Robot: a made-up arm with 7 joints.
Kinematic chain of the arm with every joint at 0, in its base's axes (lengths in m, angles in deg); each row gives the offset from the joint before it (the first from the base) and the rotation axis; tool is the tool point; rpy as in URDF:
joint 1: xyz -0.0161 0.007 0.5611 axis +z
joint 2: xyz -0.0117 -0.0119 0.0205 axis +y
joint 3: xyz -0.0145 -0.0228 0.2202 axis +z
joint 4: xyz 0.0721 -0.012 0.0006 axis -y
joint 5: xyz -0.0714 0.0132 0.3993 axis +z
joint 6: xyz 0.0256 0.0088 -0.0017 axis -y
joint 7: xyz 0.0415 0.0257 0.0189 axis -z
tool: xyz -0.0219 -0.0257 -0.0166 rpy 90 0 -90
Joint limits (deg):
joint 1: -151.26..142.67
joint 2: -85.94..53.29
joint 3: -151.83..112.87
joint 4: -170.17..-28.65
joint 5: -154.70..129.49
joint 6: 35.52..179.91
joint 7: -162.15..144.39
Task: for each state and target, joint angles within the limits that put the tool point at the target. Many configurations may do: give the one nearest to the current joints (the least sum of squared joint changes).
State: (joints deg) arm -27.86 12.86 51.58 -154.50 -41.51 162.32 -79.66
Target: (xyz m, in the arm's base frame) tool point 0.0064 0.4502 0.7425
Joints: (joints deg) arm 2.62 -5.53 76.17 -112.22 -40.24 171.19 -81.01
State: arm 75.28 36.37 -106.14 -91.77 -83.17 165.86 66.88
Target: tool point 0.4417 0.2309 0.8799
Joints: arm 97.10 46.22 -98.74 -77.13 -82.77 166.07 65.96
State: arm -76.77 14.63 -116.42 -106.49 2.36 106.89 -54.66
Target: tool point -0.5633 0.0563 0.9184
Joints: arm -72.65 3.37 -113.87 -84.86 2.80 106.19 -64.85
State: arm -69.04 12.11 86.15 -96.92 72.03 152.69 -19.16
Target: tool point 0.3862 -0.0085 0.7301
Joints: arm -68.98 -17.37 61.32 -119.04 72.41 163.73 -17.91
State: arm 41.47 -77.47 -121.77 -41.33 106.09 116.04 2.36
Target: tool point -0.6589 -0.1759 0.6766
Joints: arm -1.04 -70.35 -127.61 -28.65 106.88 119.45 8.33
